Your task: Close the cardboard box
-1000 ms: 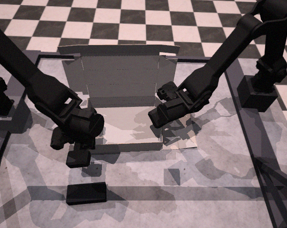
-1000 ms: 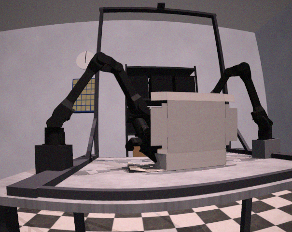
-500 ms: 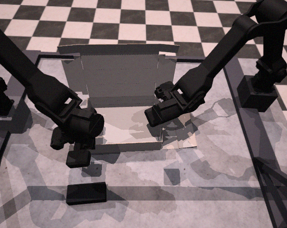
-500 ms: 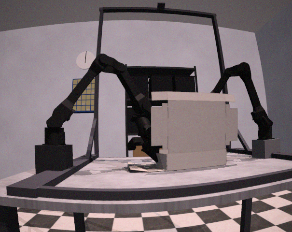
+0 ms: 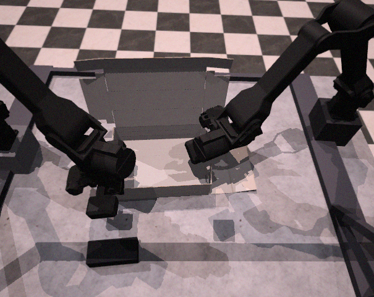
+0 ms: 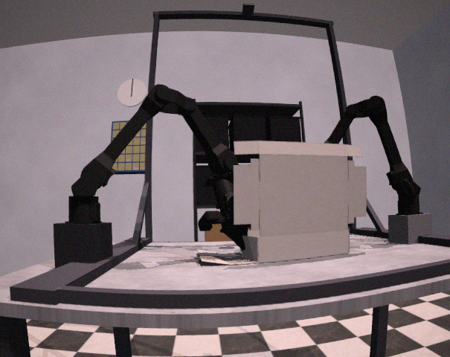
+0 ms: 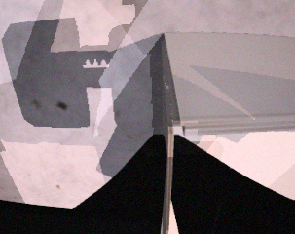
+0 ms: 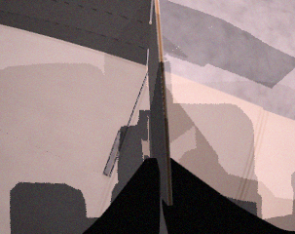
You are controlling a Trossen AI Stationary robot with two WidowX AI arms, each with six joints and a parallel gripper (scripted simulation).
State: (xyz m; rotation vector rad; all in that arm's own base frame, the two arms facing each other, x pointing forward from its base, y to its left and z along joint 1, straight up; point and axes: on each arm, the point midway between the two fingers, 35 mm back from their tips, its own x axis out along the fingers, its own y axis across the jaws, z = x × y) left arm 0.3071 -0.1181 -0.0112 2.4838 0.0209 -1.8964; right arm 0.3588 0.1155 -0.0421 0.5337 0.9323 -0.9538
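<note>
Now: left hand 140 mm past the black block, 60 mm above it and 10 mm to the right of it.
</note>
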